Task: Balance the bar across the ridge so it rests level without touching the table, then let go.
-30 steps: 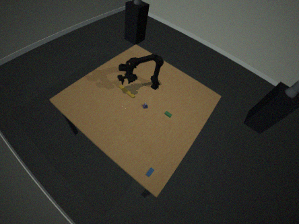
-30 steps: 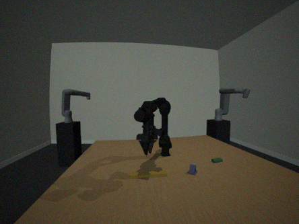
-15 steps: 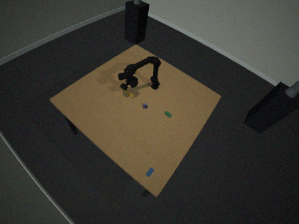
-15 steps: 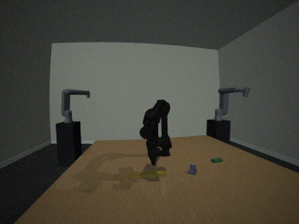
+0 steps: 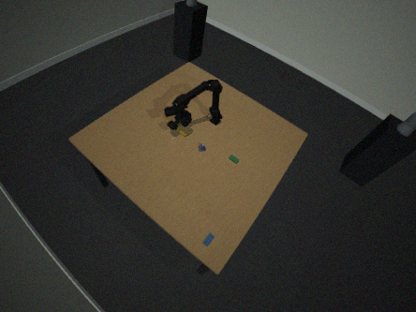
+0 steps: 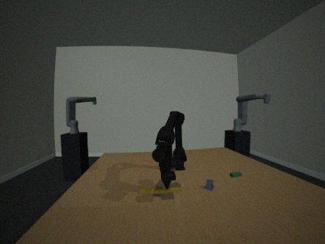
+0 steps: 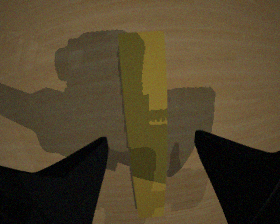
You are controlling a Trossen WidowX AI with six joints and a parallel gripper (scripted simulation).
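My gripper tip is 30 mm to the left of the yellow bar and 30 mm above it. From my gripper tip the other things lie so: green block: 70 mm behind, 450 mm to the left, 30 mm below; then blue block: 470 mm ahead, 640 mm to the left, 30 mm below.
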